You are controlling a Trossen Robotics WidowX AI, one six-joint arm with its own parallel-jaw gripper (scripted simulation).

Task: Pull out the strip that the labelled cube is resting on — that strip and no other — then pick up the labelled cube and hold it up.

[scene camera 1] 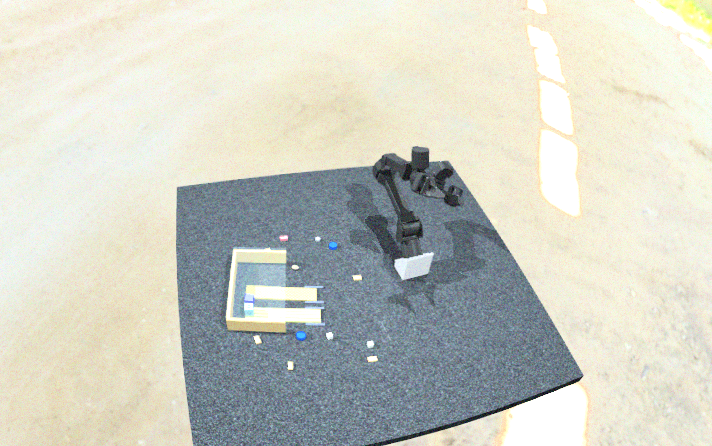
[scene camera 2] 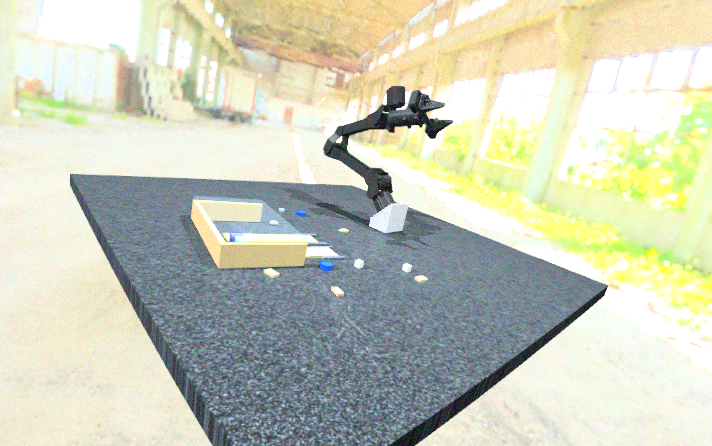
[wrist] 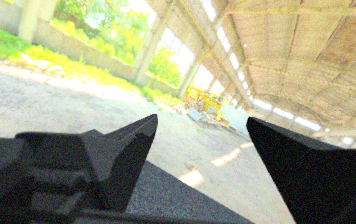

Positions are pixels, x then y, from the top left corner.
Labels:
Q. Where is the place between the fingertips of the gripper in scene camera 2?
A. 449,113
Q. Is the gripper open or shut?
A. Open.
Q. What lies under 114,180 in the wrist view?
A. The gripper.

